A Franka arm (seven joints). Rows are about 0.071 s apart.
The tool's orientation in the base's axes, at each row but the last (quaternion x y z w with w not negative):
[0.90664 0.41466 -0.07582 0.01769]
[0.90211 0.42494 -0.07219 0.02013]
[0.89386 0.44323 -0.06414 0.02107]
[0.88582 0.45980 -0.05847 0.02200]
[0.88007 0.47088 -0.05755 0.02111]
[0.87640 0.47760 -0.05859 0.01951]
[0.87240 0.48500 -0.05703 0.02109]
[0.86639 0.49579 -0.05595 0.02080]
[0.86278 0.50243 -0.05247 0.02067]
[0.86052 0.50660 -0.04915 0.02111]
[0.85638 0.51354 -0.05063 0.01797]
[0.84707 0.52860 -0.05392 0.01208]
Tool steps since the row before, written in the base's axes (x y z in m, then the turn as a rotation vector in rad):
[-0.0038 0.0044 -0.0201 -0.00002 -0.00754 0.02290]
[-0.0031 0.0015 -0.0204 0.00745 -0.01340 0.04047]
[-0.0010 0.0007 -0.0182 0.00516 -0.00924 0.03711]
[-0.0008 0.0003 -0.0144 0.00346 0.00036 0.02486]
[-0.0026 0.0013 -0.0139 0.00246 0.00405 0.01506]
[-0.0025 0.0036 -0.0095 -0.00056 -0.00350 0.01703]
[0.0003 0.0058 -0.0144 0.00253 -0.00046 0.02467]
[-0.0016 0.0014 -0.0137 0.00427 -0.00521 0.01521]
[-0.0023 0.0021 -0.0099 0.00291 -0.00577 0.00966]
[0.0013 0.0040 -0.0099 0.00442 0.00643 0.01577]
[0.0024 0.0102 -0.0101 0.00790 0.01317 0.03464]
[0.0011 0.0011 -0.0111 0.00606 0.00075 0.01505]
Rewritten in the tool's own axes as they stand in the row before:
[0.0039 -0.0051 0.0199 -0.00915 0.00422 -0.02190]
[0.0022 -0.0028 0.0204 -0.01152 0.01327 -0.03955]
[0.0024 -0.0009 0.0181 -0.00915 0.00899 -0.03639]
[0.0016 -0.0006 0.0143 -0.00081 0.00225 -0.02499]
[0.0013 -0.0026 0.0139 0.00287 -0.00046 -0.01552]
[0.0028 -0.0038 0.0093 -0.00529 0.00106 -0.01654]
[0.0068 -0.0025 0.0137 -0.00202 0.00193 -0.02465]
[0.0020 -0.0018 0.0136 -0.00411 0.00603 -0.01495]
[0.0018 -0.0029 0.0098 -0.00464 0.00522 -0.00929]
[0.0052 -0.0007 0.0094 0.00605 0.00053 -0.01651]
[0.0111 -0.0025 0.0090 0.01161 0.00001 -0.03607]
[0.0026 0.0009 0.0109 0.00174 0.00455 -0.01549]

